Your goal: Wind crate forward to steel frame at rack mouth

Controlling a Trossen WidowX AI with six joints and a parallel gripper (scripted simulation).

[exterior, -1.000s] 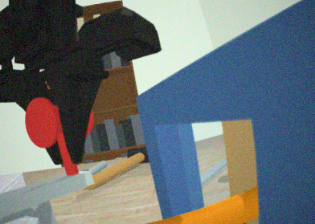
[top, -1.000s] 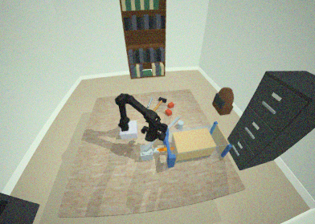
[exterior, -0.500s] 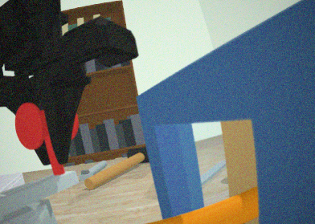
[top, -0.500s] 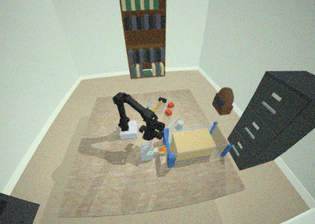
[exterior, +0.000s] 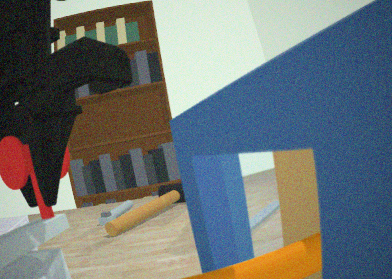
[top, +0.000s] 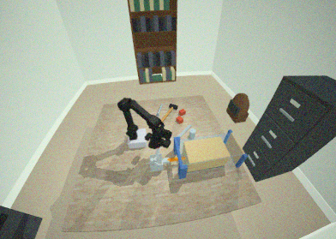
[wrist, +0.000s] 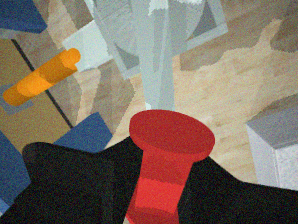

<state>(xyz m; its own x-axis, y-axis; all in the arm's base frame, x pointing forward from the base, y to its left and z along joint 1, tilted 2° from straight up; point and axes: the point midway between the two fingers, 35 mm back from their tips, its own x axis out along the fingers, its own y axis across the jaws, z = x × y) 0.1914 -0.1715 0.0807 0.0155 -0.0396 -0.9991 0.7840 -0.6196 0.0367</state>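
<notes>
Right now my gripper tip is 12 cm short of the blue frame, 11 cm to the left of it and 1 cm above it. Also, from my gripper tip: red grip 2 cm above; grey winch 10 cm to the right, 8 cm below, 5 cm behind; winch handle 3 cm to the right, 1 cm below, 1 cm behind.
</notes>
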